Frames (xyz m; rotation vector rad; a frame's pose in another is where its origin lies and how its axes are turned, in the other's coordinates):
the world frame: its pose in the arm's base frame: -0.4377 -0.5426 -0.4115 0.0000 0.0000 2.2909
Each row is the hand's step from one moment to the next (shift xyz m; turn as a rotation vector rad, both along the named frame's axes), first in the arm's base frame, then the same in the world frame.
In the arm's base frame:
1: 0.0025 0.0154 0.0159 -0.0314 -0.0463 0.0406
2: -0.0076 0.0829 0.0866 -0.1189 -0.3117 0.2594
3: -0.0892 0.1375 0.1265 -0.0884 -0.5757 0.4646
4: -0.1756 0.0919 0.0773 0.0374 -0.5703 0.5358
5: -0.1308 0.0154 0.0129 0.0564 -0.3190 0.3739
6: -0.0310 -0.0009 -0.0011 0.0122 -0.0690 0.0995
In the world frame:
1: 0.0099 -0.0120 0.0159 -0.0141 0.0541 0.0406
2: 0.0673 -0.0490 0.0866 -0.1559 0.2949 0.2594
3: 0.1622 -0.0236 0.1265 -0.3745 0.4461 0.4646
4: 0.1849 0.0714 0.0773 -0.4534 0.3480 0.5358
5: 0.0978 0.0882 0.0129 -0.2770 0.1680 0.3739
6: 0.0198 0.0239 -0.0011 -0.0599 0.0363 0.0995

